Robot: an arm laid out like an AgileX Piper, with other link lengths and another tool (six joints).
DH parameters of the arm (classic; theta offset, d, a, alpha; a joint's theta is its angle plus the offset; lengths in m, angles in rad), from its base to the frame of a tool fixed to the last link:
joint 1: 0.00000 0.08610 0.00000 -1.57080
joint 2: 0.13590 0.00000 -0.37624 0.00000
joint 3: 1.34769 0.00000 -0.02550 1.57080
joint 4: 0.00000 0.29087 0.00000 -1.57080
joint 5: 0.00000 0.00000 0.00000 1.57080
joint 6: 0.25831 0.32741 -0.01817 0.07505
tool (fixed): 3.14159 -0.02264 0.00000 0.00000
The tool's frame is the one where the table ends.
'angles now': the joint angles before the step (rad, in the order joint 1, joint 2, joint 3, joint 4, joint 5, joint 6). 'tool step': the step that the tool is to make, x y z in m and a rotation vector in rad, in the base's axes. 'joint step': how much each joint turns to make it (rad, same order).
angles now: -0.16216 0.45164 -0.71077 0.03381 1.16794 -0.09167
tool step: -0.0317 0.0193 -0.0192 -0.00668 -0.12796 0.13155
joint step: 0.18387 -0.24140 0.11767 -0.03940 -0.00502 0.05289
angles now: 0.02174 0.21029 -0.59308 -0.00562 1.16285 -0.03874
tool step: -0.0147 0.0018 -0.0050 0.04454 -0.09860 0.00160
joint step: 0.03938 -0.14930 0.05041 -0.00652 -0.00103 0.05756
